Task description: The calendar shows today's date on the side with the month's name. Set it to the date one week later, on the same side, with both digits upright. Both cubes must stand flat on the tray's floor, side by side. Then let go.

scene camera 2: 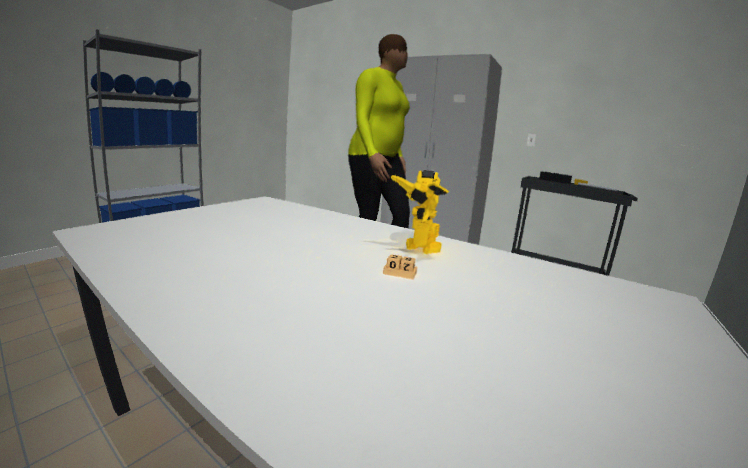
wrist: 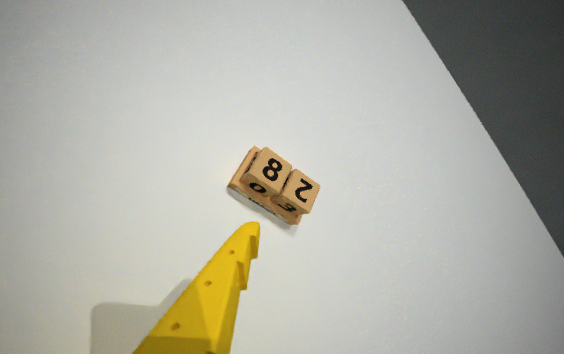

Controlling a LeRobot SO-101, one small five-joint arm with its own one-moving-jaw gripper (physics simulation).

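The calendar tray stands on the table with both cubes in it, side by side and apparently flat. In the wrist view, the dark month lettering is on the tray's near side, small and blurred. The left cube there has 8 on top and 0 on the month side. The right cube has 2 on top and 3 on the month side. The opposite side shows 0 and 2 in the scene view. My gripper is fully open and empty, raised above the table; one notched jaw shows in the wrist view.
The white table carries the tray and the yellow arm's base behind it. The table's edge runs along the right of the wrist view. A person in a yellow-green top stands beyond the table, before a grey cabinet.
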